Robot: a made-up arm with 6 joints. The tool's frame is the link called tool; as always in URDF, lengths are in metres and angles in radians. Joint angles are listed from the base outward.
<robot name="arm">
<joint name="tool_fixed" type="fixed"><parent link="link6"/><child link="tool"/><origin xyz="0 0 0"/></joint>
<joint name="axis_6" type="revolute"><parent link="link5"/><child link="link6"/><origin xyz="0 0 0.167"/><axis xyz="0 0 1"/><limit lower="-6.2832" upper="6.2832"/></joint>
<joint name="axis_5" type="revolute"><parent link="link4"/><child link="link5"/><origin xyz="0 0 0"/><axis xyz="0 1 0"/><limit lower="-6.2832" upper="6.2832"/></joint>
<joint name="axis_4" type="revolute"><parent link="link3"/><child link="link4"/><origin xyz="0 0 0.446"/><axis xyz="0 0 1"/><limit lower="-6.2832" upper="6.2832"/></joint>
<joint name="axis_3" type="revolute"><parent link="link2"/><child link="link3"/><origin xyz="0 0 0.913"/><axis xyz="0 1 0"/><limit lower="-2.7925" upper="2.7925"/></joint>
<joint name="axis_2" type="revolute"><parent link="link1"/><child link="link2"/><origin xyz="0 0.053 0"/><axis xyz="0 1 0"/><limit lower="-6.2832" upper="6.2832"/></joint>
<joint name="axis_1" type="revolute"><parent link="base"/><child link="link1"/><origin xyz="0 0 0.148"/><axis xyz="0 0 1"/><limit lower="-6.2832" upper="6.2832"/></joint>
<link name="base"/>
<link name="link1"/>
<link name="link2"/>
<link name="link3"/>
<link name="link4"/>
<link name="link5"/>
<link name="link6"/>
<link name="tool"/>
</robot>
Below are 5 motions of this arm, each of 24 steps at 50 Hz.
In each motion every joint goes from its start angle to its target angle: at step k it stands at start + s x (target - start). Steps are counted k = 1, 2, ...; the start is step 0. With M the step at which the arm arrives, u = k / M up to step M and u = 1 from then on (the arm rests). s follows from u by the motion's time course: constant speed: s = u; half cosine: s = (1 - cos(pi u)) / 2; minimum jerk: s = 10 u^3 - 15 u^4 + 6 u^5.
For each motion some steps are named. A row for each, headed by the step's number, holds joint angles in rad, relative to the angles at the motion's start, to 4 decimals.
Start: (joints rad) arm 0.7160 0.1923 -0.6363 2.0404 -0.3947 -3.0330
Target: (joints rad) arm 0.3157 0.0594 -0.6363 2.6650 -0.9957 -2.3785
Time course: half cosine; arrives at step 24
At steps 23, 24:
23: -0.3986 -0.1323 0.0000 0.6219 -0.5984 0.6517
24: -0.4003 -0.1329 0.0000 0.6246 -0.6010 0.6545

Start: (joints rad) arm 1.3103 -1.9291 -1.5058 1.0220 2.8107 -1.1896
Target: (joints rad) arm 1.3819 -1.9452 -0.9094 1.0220 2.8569 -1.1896
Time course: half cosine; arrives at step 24
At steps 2, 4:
2: 0.0012 -0.0003 0.0102 0.0000 0.0008 0.0000
4: 0.0048 -0.0011 0.0400 0.0000 0.0031 0.0000

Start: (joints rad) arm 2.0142 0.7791 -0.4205 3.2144 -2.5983 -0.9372
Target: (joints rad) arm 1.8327 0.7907 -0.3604 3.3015 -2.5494 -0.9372
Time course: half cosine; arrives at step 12
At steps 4, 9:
4: -0.0454 0.0029 0.0150 0.0218 0.0122 0.0000
9: -0.1549 0.0099 0.0513 0.0743 0.0417 0.0000

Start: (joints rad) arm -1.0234 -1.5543 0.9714 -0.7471 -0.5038 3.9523
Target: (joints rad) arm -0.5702 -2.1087 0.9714 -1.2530 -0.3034 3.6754
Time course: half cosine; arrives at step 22
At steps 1, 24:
1: 0.0023 -0.0028 0.0000 -0.0026 0.0010 -0.0014
24: 0.4532 -0.5544 0.0000 -0.5059 0.2004 -0.2769

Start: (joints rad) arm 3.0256 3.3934 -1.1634 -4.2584 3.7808 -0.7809
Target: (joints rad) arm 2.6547 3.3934 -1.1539 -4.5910 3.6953 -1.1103
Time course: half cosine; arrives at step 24
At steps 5, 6, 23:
5: -0.0383 0.0000 0.0010 -0.0344 -0.0088 -0.0340
6: -0.0543 0.0000 0.0014 -0.0487 -0.0125 -0.0482
23: -0.3693 0.0000 0.0095 -0.3312 -0.0851 -0.3280

